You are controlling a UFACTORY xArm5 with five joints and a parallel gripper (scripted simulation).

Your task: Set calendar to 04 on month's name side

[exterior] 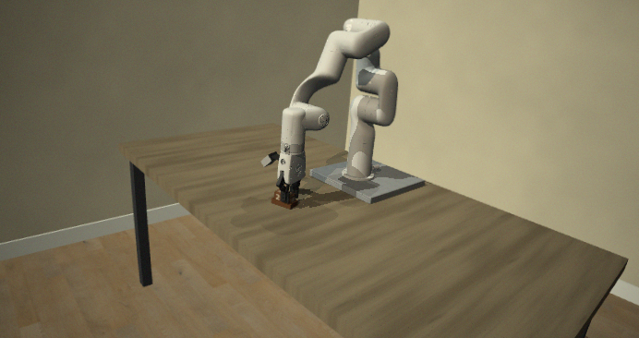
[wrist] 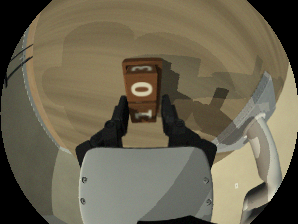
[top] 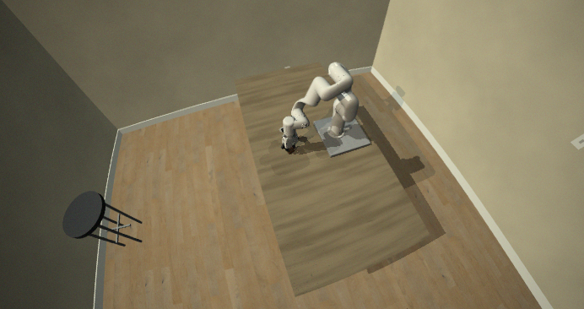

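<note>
Now: hand 30 mm above the brown tray, 20 mm to the left of it and 10 mm short of it.
</note>
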